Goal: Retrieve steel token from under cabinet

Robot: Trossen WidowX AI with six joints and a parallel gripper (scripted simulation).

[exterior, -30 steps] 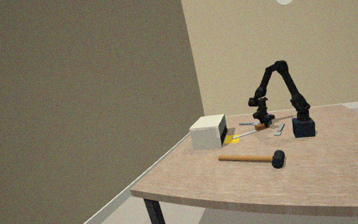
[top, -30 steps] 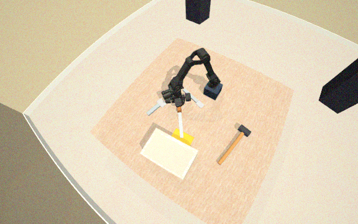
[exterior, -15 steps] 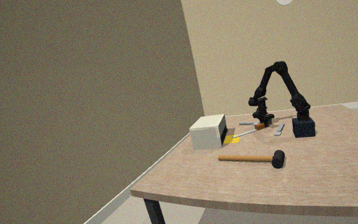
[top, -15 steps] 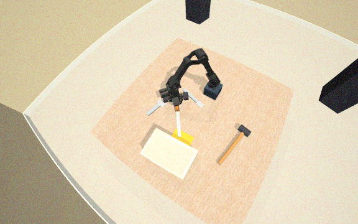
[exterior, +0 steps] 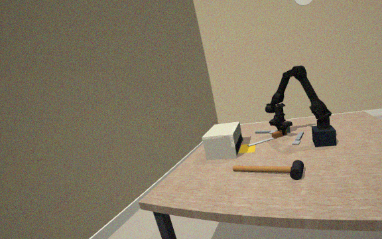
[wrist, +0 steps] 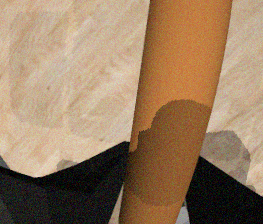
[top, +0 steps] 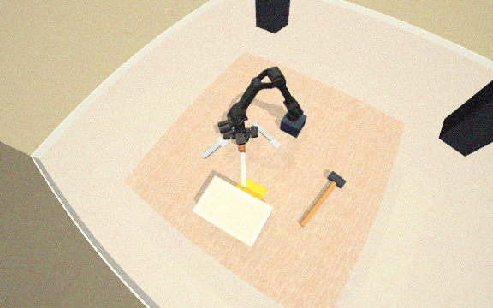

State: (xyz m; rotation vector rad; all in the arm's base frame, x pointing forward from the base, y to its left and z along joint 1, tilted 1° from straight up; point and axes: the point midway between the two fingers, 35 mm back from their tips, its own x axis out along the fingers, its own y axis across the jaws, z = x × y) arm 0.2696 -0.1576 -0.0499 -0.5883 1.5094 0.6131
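Now: the tiny cube 5 cm to the right of my gripper tip and 2 cm behind it. Round my gripper tip: grey t-shaped tool (12 cm ahead, 9 cm to the right); grey flat tool (12 cm behind, 10 cm to the left); grey block (8 cm to the right, 3 cm above, 1 cm behind).
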